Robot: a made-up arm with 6 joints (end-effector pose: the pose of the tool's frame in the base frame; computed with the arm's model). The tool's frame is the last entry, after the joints.
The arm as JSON. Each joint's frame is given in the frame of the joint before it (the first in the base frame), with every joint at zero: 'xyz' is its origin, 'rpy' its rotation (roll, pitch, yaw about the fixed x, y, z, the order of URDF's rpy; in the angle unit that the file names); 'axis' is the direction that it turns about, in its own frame. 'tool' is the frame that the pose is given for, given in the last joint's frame.
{
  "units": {
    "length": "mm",
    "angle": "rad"
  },
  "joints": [
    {
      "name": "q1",
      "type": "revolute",
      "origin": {
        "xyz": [
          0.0,
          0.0,
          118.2
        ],
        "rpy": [
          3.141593,
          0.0,
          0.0
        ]
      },
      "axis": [
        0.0,
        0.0,
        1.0
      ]
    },
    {
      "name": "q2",
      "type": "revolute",
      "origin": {
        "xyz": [
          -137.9,
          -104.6,
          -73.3
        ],
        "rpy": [
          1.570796,
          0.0,
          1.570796
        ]
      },
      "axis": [
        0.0,
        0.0,
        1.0
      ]
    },
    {
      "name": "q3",
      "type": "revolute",
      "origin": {
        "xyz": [
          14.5,
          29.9,
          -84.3
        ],
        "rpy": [
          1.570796,
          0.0,
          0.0
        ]
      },
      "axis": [
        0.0,
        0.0,
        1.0
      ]
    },
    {
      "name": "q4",
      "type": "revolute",
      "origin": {
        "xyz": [
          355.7,
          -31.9,
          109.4
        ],
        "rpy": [
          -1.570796,
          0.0,
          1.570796
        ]
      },
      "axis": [
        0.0,
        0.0,
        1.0
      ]
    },
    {
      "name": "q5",
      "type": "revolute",
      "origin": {
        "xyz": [
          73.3,
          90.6,
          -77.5
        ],
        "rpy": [
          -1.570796,
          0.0,
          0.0
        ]
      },
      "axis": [
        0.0,
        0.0,
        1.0
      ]
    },
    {
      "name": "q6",
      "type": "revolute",
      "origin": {
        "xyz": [
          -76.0,
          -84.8,
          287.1
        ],
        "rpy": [
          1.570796,
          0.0,
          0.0
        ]
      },
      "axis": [
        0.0,
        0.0,
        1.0
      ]
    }
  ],
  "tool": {
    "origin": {
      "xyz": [
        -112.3,
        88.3,
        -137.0
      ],
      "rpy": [
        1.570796,
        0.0,
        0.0
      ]
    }
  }
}
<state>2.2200 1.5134 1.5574 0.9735 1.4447 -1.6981</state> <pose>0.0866 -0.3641 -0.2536 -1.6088 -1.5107 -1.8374</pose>
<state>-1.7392 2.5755 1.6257 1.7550 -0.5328 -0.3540</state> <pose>-0.4741 0.2847 -0.2463 -1.4099 0.1061 -2.0693</pose>
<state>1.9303 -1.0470 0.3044 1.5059 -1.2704 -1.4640</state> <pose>-0.0380 0.6396 0.6723 0.4784 0.0251 -1.7048</pose>
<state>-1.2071 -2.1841 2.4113 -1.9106 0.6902 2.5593</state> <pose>-0.0113 -0.0617 -0.2784 2.0466 -1.9794 -0.0671</pose>
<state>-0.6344 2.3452 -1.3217 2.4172 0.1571 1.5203</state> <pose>-0.4761 -0.5329 -0.0514 0.3078 -0.1715 -1.1094</pose>
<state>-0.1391 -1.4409 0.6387 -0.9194 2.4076 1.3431</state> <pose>0.1612 0.1678 0.2457 0.5760 0.2007 -0.7536</pose>
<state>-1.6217 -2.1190 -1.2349 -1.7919 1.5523 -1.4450</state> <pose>-0.5622 -0.5102 0.5798 -1.7147 0.9154 0.3356</pose>
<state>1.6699 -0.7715 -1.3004 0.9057 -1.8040 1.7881</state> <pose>0.0202 0.7945 0.0755 1.2808 1.5213 -0.6561</pose>
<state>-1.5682 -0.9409 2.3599 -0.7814 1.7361 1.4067</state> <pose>-0.2157 -0.1926 -0.1026 -1.8693 1.1822 1.1113</pose>
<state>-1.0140 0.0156 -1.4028 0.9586 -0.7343 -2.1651</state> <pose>-0.6287 -0.4287 -0.0931 0.5492 -1.2710 -0.3256</pose>
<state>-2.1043 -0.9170 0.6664 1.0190 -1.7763 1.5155</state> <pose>0.3524 0.2100 0.5381 2.0241 -0.3046 -0.0827</pose>
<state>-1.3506 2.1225 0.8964 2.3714 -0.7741 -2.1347</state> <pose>-0.2241 -0.1134 -0.4863 2.3122 1.6517 1.2027</pose>
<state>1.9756 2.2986 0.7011 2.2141 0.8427 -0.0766</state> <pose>0.2164 0.2146 -0.4704 0.6525 -0.0015 -0.6746</pose>
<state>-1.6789 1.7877 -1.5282 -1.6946 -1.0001 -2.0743</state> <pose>0.1458 -0.6081 -0.2708 1.1553 -1.7616 0.5711</pose>
